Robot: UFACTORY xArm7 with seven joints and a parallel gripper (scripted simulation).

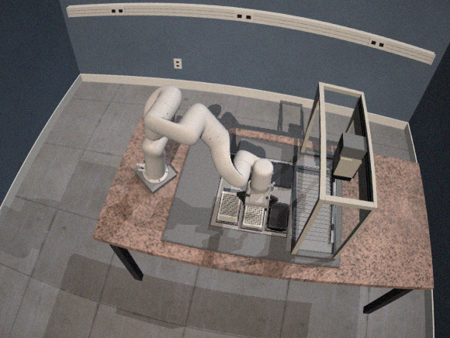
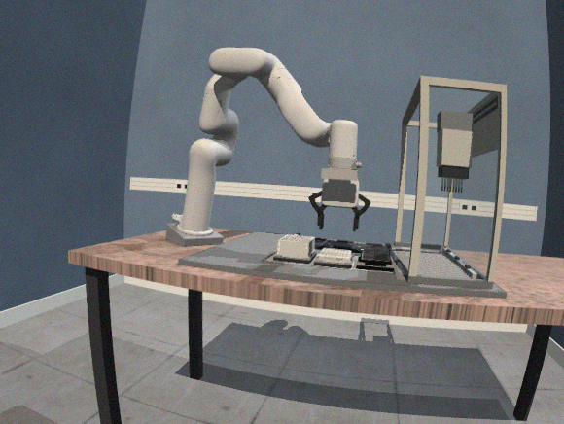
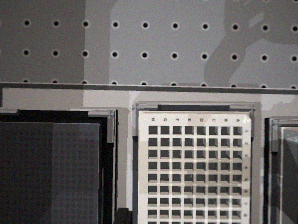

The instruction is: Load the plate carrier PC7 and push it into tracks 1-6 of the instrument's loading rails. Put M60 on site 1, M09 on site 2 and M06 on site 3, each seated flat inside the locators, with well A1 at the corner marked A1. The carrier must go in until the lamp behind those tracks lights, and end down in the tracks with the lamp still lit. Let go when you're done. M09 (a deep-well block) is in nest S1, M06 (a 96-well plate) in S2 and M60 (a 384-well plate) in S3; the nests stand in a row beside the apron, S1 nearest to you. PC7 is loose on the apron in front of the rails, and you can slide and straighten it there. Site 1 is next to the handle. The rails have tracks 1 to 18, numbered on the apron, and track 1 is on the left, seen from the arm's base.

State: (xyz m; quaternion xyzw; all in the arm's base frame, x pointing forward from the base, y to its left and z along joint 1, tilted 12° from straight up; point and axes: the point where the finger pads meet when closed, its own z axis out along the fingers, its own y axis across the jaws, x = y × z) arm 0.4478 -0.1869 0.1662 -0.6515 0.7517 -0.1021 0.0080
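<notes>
My hand is 8 cm above the white 96-well plate M06. Round my hand: white deep-well block M09: 11 cm behind, 3 cm to the left, 7 cm below; nest S2: 9 cm below; dark 384-well plate M60: 11 cm ahead, 1 cm to the right, 8 cm below.
</notes>
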